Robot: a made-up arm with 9 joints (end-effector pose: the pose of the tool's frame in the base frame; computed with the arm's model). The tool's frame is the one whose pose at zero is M.
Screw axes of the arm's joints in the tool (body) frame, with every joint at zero. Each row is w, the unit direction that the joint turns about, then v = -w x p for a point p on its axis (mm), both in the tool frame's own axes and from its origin. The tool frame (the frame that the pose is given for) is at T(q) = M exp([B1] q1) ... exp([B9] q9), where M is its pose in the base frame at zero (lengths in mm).
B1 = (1, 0, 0, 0, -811, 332)
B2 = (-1, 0, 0, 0, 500, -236)
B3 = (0, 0, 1, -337, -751, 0)
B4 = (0, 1, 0, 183, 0, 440)
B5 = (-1, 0, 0, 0, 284, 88)
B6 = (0, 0, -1, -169, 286, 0)
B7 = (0, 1, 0, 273, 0, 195)
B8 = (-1, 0, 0, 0, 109, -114)
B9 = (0, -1, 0, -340, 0, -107)
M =
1 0 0 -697
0 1 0 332
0 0 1 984
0 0 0 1
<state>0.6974 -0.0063 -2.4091 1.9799 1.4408 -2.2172 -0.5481 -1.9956 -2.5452</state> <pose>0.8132 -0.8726 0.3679 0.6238 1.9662 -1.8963</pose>
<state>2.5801 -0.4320 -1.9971 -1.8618 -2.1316 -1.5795 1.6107 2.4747 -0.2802</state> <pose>0.4417 -0.2469 -0.5438 -1.2662 0.1464 -0.3273</pose>
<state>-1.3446 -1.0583 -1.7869 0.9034 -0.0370 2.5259 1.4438 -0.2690 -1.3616</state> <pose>0.7939 0.8933 0.3795 -1.7789 1.4426 0.6058</pose>
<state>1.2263 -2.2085 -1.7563 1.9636 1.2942 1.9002 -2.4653 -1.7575 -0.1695</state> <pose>0.4190 -0.3906 -0.6995 -2.5125 0.6678 -0.2508</pose>
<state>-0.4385 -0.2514 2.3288 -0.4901 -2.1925 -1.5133 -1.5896 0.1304 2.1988</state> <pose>-0.0101 -0.3377 1.1982 0.1247 0.3494 -2.3073</pose>
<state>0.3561 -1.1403 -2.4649 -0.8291 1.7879 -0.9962 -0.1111 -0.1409 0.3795</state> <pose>0.9874 -0.3268 0.2706 0.1638 2.1489 -0.0702</pose>
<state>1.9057 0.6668 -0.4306 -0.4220 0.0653 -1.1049 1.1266 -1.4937 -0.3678</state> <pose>0.1515 -0.6865 0.6728 1.8580 1.2297 0.6747</pose>
